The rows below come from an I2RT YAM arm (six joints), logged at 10 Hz.
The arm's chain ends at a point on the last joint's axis. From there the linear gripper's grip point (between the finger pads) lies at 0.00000 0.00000 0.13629 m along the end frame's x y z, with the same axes.
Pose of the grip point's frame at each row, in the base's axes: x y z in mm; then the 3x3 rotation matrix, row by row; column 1 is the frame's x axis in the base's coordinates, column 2 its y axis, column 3 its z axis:
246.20 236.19 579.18; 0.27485 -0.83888 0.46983; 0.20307 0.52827 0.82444; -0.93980 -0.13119 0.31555
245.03 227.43 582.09; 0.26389 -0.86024 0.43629; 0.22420 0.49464 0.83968; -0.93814 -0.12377 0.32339
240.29 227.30 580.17; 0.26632 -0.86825 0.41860; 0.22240 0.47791 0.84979; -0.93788 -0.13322 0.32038
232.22 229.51 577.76; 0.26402 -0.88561 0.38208; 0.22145 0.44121 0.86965; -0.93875 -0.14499 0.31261
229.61 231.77 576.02; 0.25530 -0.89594 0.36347; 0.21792 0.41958 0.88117; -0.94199 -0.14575 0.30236
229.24 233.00 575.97; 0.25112 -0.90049 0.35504; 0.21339 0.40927 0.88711; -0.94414 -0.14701 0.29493
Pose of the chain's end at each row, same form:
182.17 123.83 536.17; 0.27485 -0.83888 0.46983; 0.20307 0.52827 0.82444; -0.93980 -0.13119 0.31555
185.57 112.99 538.02; 0.26389 -0.86024 0.43629; 0.22420 0.49464 0.83968; -0.93814 -0.12377 0.32339
183.24 111.48 536.51; 0.26632 -0.86825 0.41860; 0.22240 0.47791 0.84979; -0.93788 -0.13322 0.32038
180.15 110.99 535.15; 0.26402 -0.88561 0.38208; 0.22145 0.44121 0.86965; -0.93875 -0.14499 0.31261
180.07 111.68 534.81; 0.25530 -0.89594 0.36347; 0.21792 0.41958 0.88117; -0.94199 -0.14575 0.30236
180.85 112.10 535.77; 0.25112 -0.90049 0.35504; 0.21339 0.40927 0.88711; -0.94414 -0.14701 0.29493

